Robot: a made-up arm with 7 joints.
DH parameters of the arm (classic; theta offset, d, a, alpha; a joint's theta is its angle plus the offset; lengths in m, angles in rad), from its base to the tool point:
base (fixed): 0 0 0 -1.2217
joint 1: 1.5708 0 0 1.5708
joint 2: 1.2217 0 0 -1.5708
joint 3: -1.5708 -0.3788 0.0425 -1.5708
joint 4: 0 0 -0.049 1.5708
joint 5: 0 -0.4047 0 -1.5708
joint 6: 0 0 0 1.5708
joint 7: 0 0 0 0
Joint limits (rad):
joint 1: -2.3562..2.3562
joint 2: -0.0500..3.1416
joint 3: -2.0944..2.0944
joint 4: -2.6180..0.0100
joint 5: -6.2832..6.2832
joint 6: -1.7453..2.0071
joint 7: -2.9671..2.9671
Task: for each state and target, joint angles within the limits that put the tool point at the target. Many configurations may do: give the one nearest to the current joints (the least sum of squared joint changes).
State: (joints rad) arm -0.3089 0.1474 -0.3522 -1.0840 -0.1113 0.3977 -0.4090
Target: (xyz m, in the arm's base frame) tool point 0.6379 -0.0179 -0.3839
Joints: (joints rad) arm -0.6108 0.2543 -0.2612 -0.9046 -0.1113 0.3977 -0.4090
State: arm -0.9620 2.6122 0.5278 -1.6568 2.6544 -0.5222 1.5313
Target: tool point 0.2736 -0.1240 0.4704
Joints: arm -0.3071 2.8658 0.4279 -1.8029 2.6544 -0.5222 1.5313
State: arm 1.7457 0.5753 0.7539 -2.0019 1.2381 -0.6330 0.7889
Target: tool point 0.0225 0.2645 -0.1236
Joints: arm 1.5904 0.7363 0.7728 -2.6160 1.2381 -0.6330 0.7889
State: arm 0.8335 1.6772 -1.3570 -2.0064 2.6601 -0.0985 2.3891
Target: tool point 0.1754 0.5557 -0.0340
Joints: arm 0.4301 2.4601 -0.9765 -1.7088 2.6601 -0.0985 2.3891
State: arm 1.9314 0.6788 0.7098 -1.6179 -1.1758 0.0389 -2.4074
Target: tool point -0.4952 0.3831 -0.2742
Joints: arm 1.5427 0.5121 0.4492 -1.2783 -1.1758 0.0389 -2.4074
